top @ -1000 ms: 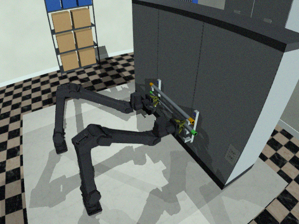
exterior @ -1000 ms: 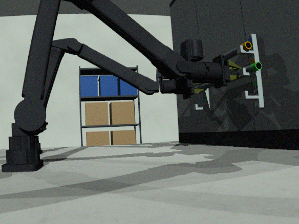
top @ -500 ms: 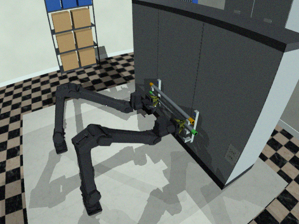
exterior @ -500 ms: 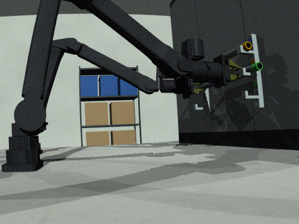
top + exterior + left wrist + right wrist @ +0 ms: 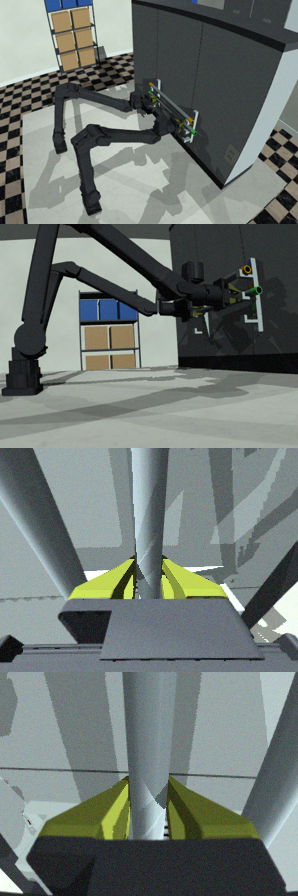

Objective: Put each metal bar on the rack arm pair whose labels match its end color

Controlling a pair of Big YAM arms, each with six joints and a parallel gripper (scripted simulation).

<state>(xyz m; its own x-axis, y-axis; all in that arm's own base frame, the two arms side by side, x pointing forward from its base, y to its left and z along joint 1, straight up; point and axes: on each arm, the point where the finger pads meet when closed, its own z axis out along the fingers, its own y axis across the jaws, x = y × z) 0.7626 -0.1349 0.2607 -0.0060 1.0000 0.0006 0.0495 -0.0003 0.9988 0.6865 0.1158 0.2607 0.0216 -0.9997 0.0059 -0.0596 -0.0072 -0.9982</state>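
The green-ended bar lies 2 cm ahead of my right hand and 15 cm to the left of it. Also, from my right hand: grey cabinet wall: 21 cm ahead, 16 cm to the left, 19 cm above; then orange-ended bar: 1 cm ahead, 16 cm to the left, 8 cm above; then wall outlet: 2 cm behind, 36 cm to the right, 4 cm above.
Right now the orange-ended bar is 30 mm behind my left hand, 140 mm to the right of it and 80 mm above it. Also, from my left hand: green-ended bar 20 mm behind, 150 mm to the right; grey cabinet wall 170 mm ahead, 140 mm to the right, 190 mm above; wall outlet 60 mm behind, 660 mm to the right, 40 mm above.
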